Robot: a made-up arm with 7 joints.
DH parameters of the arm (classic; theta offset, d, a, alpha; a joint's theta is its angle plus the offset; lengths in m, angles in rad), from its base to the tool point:
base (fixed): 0 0 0 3.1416
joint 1: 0 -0.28 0 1.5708
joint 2: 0 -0.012 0 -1.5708
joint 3: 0 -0.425 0 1.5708
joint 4: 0 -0.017 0 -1.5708
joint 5: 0 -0.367 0 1.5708
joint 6: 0 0 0 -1.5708
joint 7: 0 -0.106 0 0
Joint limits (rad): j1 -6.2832..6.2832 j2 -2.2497..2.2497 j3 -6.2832..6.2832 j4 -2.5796..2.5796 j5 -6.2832..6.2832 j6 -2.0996..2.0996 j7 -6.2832..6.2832
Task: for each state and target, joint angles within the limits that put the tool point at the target. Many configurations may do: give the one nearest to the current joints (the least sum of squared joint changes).
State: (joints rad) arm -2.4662 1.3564 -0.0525 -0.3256 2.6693 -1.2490 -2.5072
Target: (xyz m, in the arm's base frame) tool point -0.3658 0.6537 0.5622
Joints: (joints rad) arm -2.0689 1.3390 -0.1027 -0.5136 2.6669 -1.5395 -2.5072
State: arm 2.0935 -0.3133 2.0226 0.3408 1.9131 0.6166 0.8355
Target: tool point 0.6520 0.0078 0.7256
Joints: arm 2.6543 -0.8835 1.8105 -0.6711 2.0534 1.0078 0.8355
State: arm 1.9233 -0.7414 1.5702 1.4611 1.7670 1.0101 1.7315
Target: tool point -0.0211 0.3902 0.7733
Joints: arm 2.3366 0.0352 2.0634 1.4641 1.7456 1.4527 1.7315
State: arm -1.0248 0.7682 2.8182 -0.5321 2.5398 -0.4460 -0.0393
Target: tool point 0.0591 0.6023 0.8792
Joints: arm -1.3178 0.5098 2.6783 -0.6557 2.5520 -0.4405 -0.0393
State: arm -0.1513 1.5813 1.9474 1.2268 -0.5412 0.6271 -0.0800
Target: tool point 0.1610 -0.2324 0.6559
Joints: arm -0.1489 1.2804 2.5291 1.8798 -0.4069 0.7378 -0.0800
